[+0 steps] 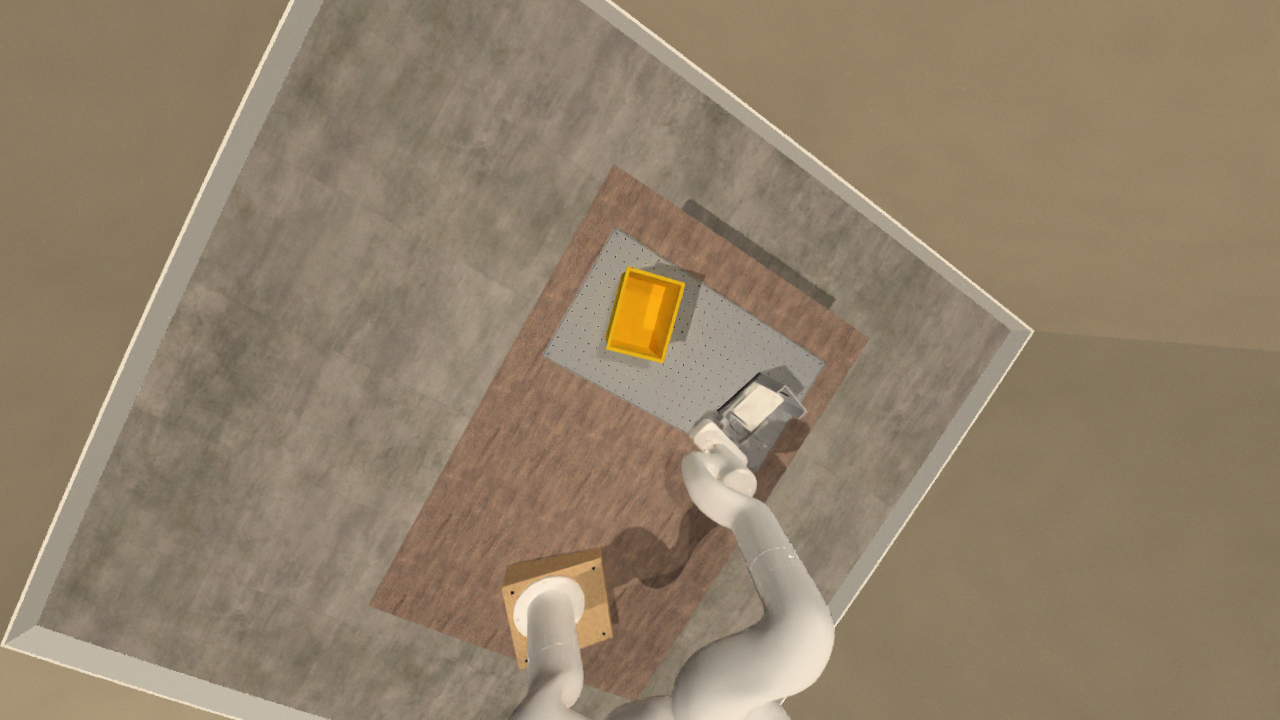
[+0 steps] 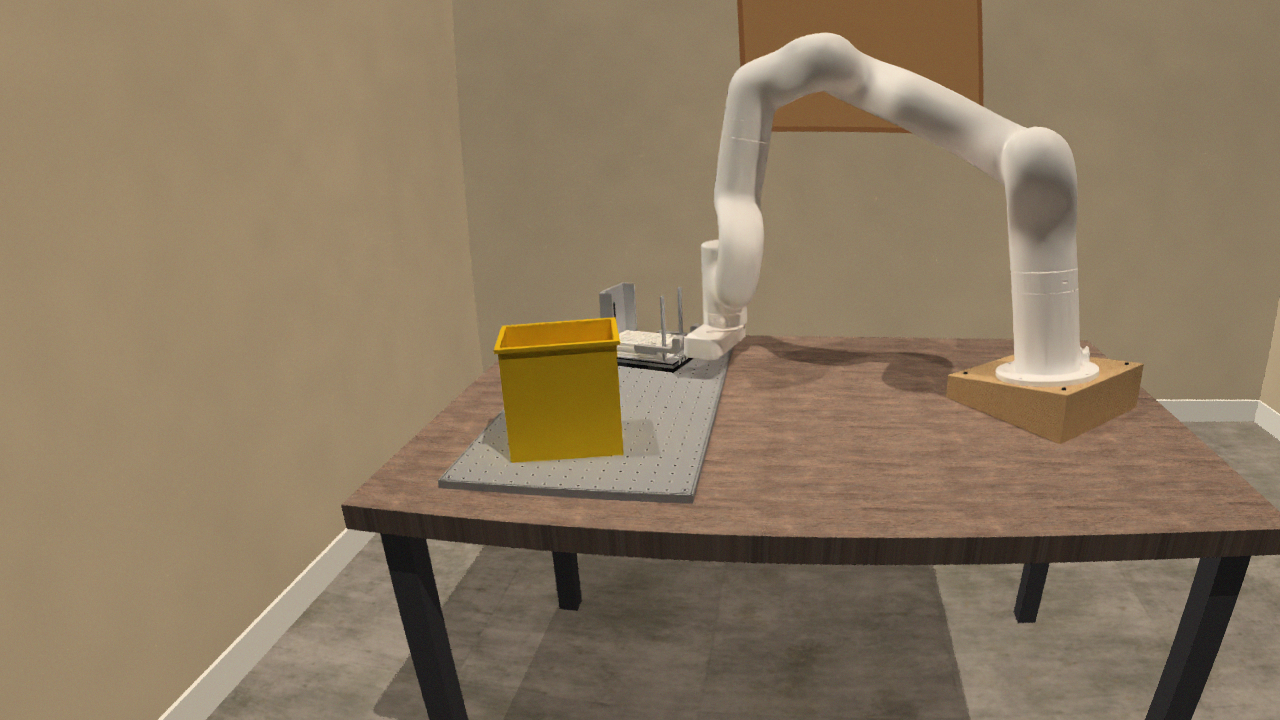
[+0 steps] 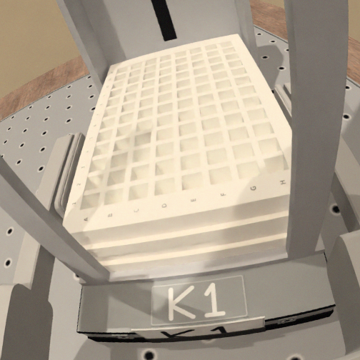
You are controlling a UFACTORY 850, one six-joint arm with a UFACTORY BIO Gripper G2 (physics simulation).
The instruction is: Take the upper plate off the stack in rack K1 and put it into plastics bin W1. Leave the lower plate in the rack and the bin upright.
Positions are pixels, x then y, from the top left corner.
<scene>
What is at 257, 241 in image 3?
A white plate.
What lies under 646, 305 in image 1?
A yellow plastics bin W1.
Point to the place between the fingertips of the gripper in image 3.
178, 120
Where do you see a white plate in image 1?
759, 402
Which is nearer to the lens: the white plate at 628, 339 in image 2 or the yellow plastics bin W1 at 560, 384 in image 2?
The yellow plastics bin W1.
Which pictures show the yellow plastics bin W1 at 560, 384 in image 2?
Image 1 and image 2 only.
</scene>
